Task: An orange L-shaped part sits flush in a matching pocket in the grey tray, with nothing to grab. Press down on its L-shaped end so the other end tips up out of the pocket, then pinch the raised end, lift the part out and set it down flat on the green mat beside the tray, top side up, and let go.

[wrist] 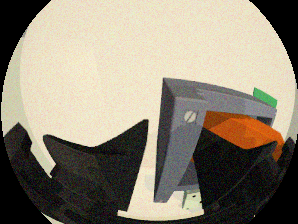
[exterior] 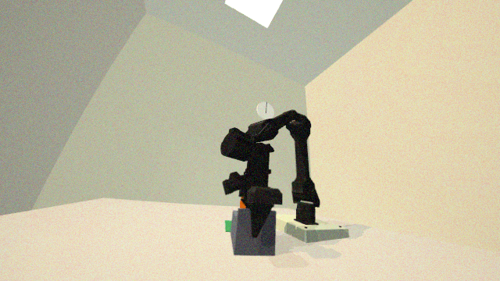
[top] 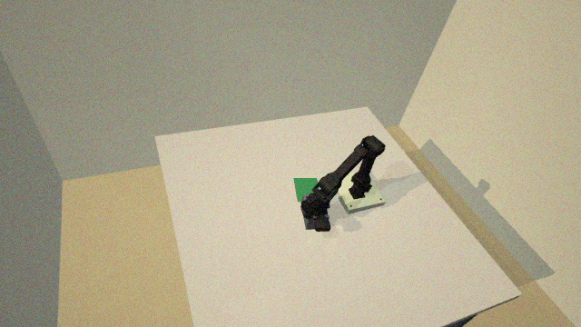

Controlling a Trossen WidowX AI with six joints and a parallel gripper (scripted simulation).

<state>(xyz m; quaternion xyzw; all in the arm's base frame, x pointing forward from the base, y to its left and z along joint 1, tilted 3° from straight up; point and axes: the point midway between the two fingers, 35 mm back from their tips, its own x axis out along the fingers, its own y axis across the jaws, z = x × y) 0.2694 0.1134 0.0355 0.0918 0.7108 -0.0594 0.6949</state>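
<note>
My gripper tip is 5 cm to the left of the orange L-shaped part, 2 cm past it and 1 cm below it. From my gripper tip the other things lie so: green mat 22 cm to the right, 5 cm below, 5 cm behind.
</note>
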